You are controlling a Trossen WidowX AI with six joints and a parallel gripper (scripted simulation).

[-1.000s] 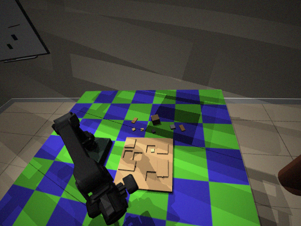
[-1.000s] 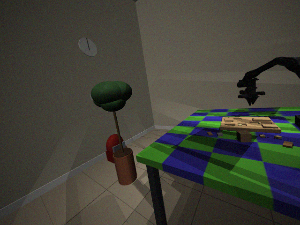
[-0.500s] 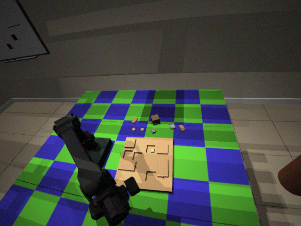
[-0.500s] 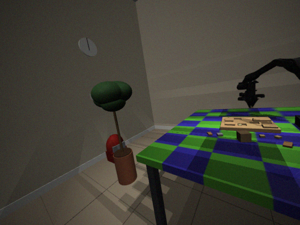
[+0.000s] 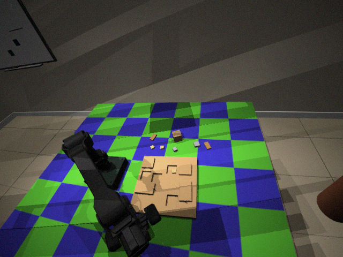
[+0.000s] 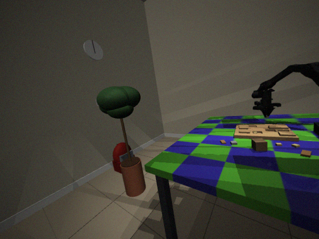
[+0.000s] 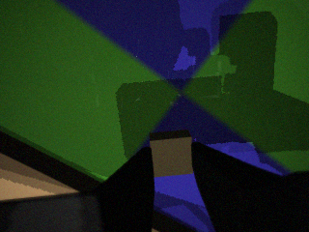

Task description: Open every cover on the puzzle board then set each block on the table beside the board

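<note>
My gripper tip is now 70 mm short of the tan puzzle board, 240 mm to the right of it and 40 mm above it. From my gripper tip the other things lie so: brown cube (120 mm ahead, 510 mm to the left, 40 mm below); then orange block (290 mm ahead, 450 mm to the left, 60 mm below).
</note>
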